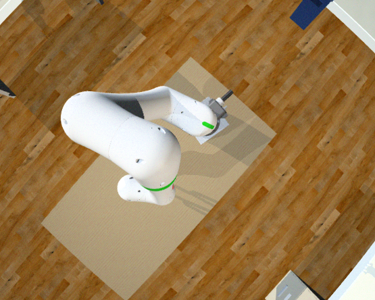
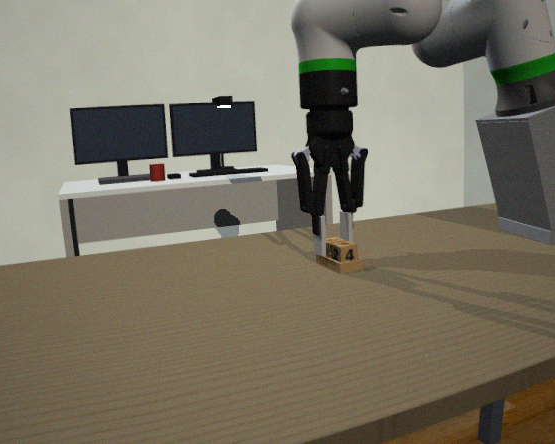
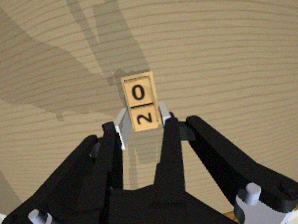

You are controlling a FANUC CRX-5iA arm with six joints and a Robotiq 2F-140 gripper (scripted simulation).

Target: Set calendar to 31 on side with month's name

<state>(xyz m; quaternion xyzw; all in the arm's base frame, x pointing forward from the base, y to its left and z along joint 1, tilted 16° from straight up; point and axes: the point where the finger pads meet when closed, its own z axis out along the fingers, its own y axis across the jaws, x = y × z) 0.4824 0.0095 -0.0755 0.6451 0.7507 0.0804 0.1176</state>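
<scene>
The wooden number cube lies 30 mm below my hand. Round my hand: small wooden tray: 20 mm to the left, 40 mm below.
</scene>
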